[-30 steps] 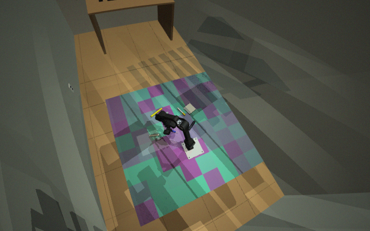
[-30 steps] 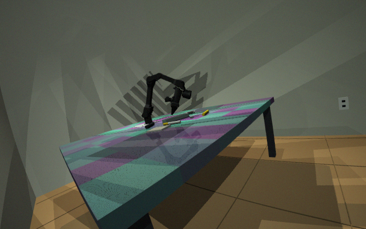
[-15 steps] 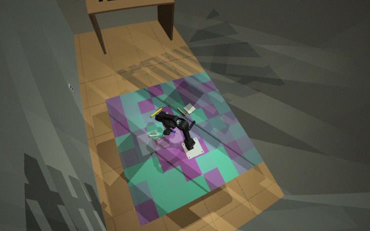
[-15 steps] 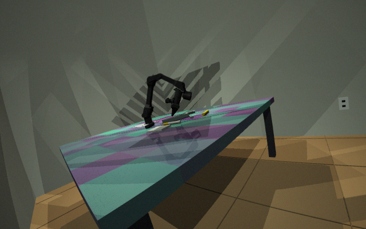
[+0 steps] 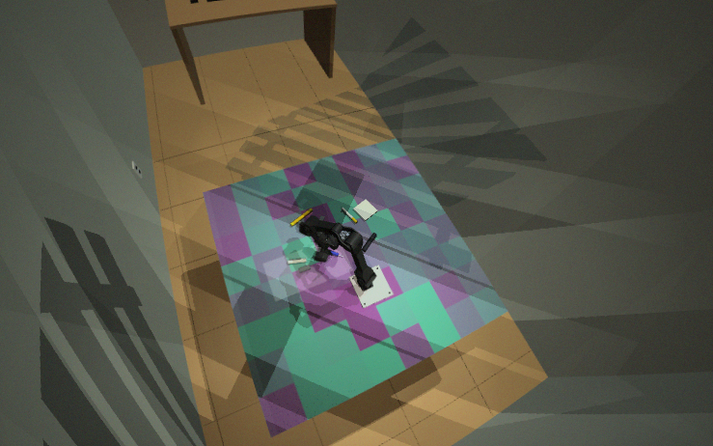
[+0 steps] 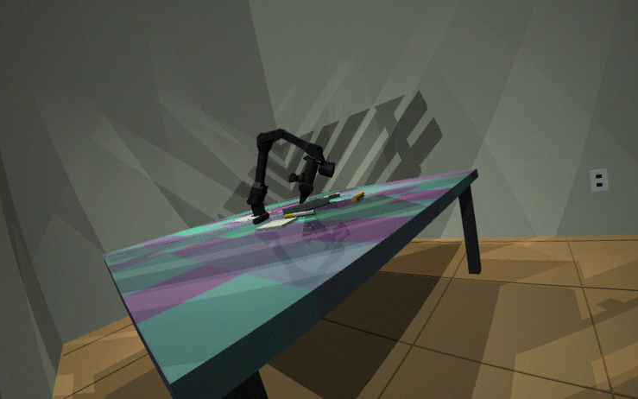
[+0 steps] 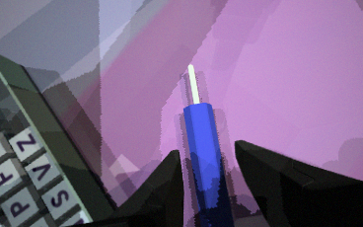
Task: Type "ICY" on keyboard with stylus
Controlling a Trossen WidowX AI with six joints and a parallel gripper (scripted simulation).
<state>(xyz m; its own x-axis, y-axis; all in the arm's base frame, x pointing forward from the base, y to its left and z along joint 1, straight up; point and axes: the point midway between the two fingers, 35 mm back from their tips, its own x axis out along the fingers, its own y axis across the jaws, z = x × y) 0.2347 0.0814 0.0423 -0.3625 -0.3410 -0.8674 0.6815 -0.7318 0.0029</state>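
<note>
The blue stylus lies 1 cm to the right of my gripper tip, 1 cm below it and 1 cm behind it. The rest, counted from my gripper tip: yellow rod 27 cm ahead, 6 cm to the left, 1 cm below; then grey stylus tip 3 cm to the right, 3 cm behind, 1 cm below.
</note>
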